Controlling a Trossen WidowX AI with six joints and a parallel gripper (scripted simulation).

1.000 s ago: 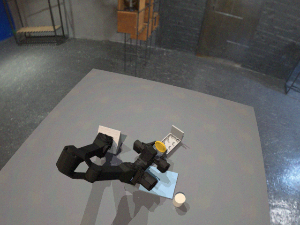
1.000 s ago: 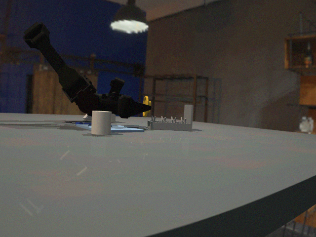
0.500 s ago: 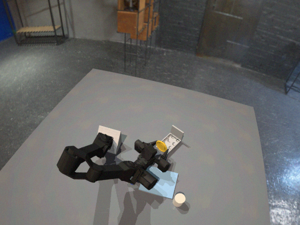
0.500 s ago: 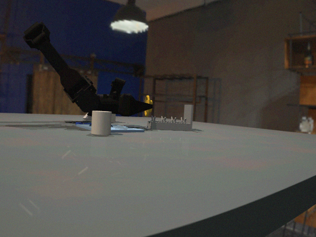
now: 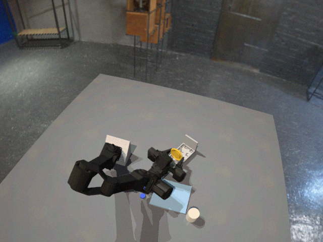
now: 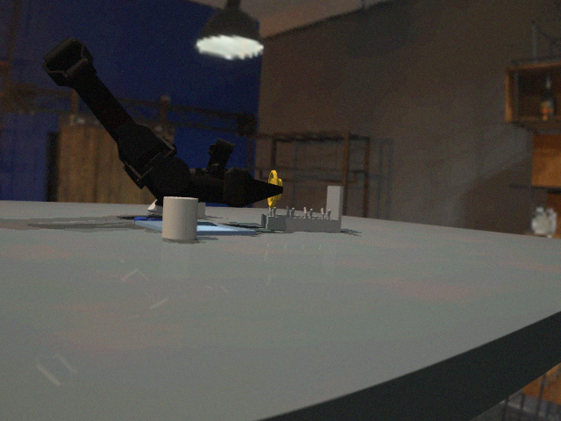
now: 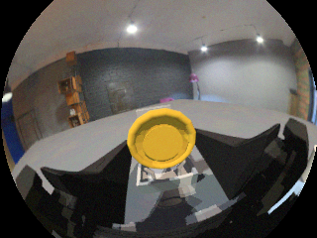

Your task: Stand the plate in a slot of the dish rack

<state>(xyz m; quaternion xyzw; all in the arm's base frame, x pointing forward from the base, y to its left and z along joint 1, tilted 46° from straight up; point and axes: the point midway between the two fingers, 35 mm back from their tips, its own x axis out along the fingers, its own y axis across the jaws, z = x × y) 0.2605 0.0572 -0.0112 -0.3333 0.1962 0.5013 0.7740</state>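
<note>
My gripper tip is 4 cm to the right of the grey dish rack, 4 cm above it and 2 cm short of it. Round my gripper tip: blue spoon: 20 cm to the right, 9 cm behind, 6 cm below; light blue mat: 18 cm to the right, 6 cm below, 3 cm ahead; yellow plate: 1 cm to the right.
</note>
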